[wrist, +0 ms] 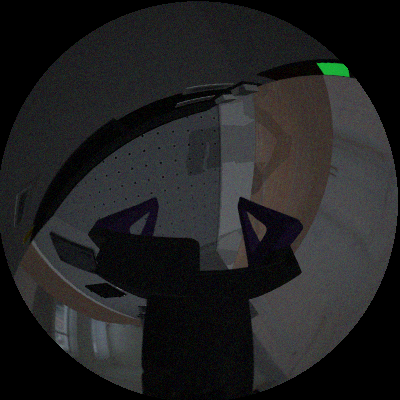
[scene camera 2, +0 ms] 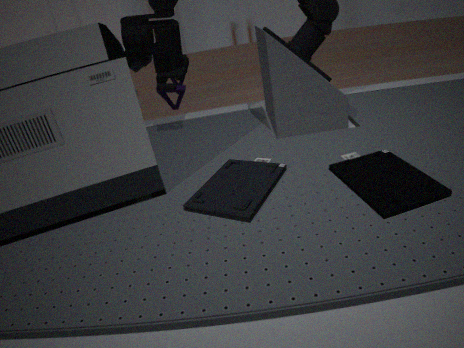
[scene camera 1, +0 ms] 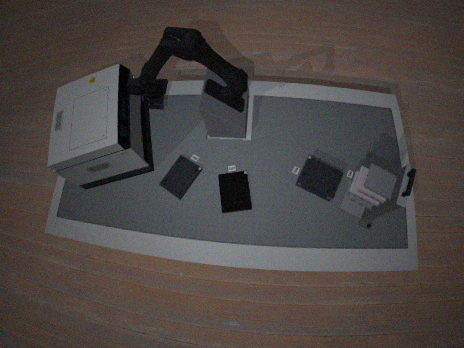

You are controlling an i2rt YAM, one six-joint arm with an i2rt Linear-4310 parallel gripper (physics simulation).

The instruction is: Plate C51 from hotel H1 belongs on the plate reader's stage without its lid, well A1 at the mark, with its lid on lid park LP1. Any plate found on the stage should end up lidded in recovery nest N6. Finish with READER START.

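Frame: origin at the arm's base, x ahead, y left, z up, level; metres.
Seen in the pictures: gripper, fingertip midpoint: [wrist: 197,201] [scene camera 2: 177,98] [scene camera 1: 162,98]; arm's base, link origin: [scene camera 2: 295,55] [scene camera 1: 224,96].
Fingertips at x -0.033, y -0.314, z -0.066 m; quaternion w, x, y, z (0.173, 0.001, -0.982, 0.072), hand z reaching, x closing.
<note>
Offsets run from my fingertips to a thing's middle. "spot": to the spot under its first point.
The plate reader @[0.065 m up, 0.206 m ahead, 0.237 m right] [scene camera 1: 85,120] [scene camera 2: 85,115] is a large pale box with a dark front at the left; its stage does not show. My gripper [scene camera 1: 158,103] [scene camera 2: 172,95] [wrist: 197,201] is open and empty, with purple fingers. It hangs above the mat beside the reader's front, near the back edge. A green light [wrist: 333,69] glows in the wrist view. At the right, a stack of pale plates [scene camera 1: 378,181] stands in what looks like the hotel. Dark flat nests or parks @[spot: 0.076 m down, 0.355 m ahead, 0.152 m left] [scene camera 1: 181,176] [scene camera 2: 237,190] lie mid-mat, with labels too small to read.
A black flat pad @[spot: 0.079 m down, 0.401 m ahead, 0.391 m left] [scene camera 1: 235,192] [scene camera 2: 392,184] lies near the middle. Another dark nest @[0.051 m down, 0.319 m ahead, 0.733 m left] [scene camera 1: 320,177] lies left of the pale stack. A grey wedge-shaped block [scene camera 1: 225,117] [scene camera 2: 305,100] stands at the back under the arm. A dark handle-like part @[spot: 0.260 m up, 0.416 m ahead, 0.961 m left] [scene camera 1: 409,182] is at the far right.
</note>
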